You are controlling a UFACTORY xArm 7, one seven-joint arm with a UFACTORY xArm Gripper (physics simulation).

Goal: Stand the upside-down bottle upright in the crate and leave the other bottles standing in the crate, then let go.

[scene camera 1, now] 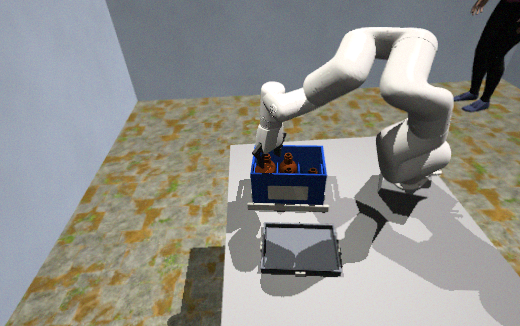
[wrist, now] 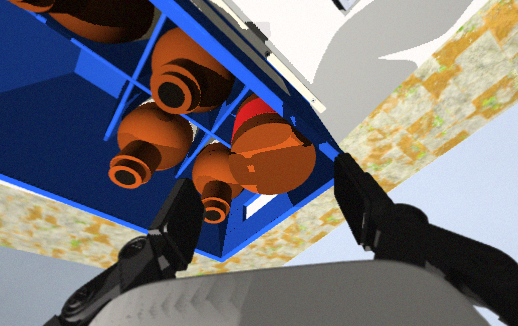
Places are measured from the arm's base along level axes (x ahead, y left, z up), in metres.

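Pixels of known places: gripper, fingertip midpoint: [scene camera 1: 268, 160] [wrist: 264, 184].
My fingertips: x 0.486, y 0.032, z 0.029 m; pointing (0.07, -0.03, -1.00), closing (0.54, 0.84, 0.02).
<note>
For each thing: its top centre in the pictures, then the offset to it from my fingertips. "spot": a spot on its surface instead. Level surfaces: height alone.
- upside-down bottle, top centre: [wrist: 271, 165] [scene camera 1: 264, 168] 0.018 m ahead, 0.005 m right, 0.042 m down
- blue crate, top centre: [wrist: 139, 151] [scene camera 1: 288, 159] 0.065 m back, 0.060 m right, 0.031 m down
- shallow dark tray, surface spot: [scene camera 1: 302, 273] spot: 0.150 m back, 0.317 m left, 0.192 m down
- white table, surface height: 0.206 m down
- pale strip, surface spot: [scene camera 1: 288, 207] spot: 0.078 m back, 0.043 m left, 0.186 m down
The upside-down bottle [wrist: 272, 162] is orange-brown with a red band, its broad base facing up, in the crate's front left compartment. The blue crate [scene camera 1: 260, 191] [wrist: 215, 48] has thin dividers. Other bottles show their necks up: back left [scene camera 1: 267, 157] [wrist: 215, 187], back middle [scene camera 1: 288, 162] [wrist: 152, 142], front middle [scene camera 1: 288, 170] [wrist: 172, 82] and front right [scene camera 1: 313, 171] [wrist: 105, 25]. My gripper [scene camera 1: 269, 158] [wrist: 264, 184] is wide open and empty over the crate's left end. In the wrist view its fingers appear on either side of the upturned base. The compartment floors are largely hidden.
A shallow dark tray [scene camera 1: 302, 273] lies on the white table [scene camera 1: 270, 310] in front of the crate. A pale strip [scene camera 1: 288, 207] runs along the crate's front foot. The arm's base stands to the right. A person [scene camera 1: 492, 55] stands beyond the table at the far right.
</note>
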